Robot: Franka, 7 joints.
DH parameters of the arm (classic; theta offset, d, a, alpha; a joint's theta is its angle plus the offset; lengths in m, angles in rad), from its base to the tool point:
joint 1: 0 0.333 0 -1.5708
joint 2: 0 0 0 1.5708
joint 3: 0 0.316 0.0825 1.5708
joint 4: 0 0 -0.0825 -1.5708
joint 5: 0 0.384 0 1.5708
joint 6: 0 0 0.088 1.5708
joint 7: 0 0.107 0 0
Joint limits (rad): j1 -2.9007..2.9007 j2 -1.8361..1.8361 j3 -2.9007..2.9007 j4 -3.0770..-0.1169 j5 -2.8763..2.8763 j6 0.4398..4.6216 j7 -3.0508..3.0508
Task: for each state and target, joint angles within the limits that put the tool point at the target. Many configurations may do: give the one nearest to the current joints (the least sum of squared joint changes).
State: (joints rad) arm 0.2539 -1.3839 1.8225 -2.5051 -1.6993 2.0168 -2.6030
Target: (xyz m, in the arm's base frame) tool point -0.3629 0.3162 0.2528
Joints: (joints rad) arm 0.8133 -1.2864 1.8801 -2.4222 -1.6921 1.9375 -2.6030
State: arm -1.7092 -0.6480 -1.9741 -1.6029 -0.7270 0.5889 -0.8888
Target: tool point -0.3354 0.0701 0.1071
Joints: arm -1.2075 -1.2448 -2.1156 -2.1075 -0.6548 0.7955 -0.8888
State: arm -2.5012 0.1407 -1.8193 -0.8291 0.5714 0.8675 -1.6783
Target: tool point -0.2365 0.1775 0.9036
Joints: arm -2.4180 0.1248 -1.8453 -0.5873 0.5657 0.4422 -1.6783
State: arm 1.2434 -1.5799 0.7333 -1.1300 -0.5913 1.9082 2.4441
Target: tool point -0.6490 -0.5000 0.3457
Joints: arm 1.1390 -1.8361 1.1417 -0.8212 -0.5715 2.0991 2.4441
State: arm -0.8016 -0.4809 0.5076 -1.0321 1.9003 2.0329 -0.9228
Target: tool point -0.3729 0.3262 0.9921
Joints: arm -0.2992 -1.0391 0.3461 -0.8530 1.8883 1.8477 -0.9228
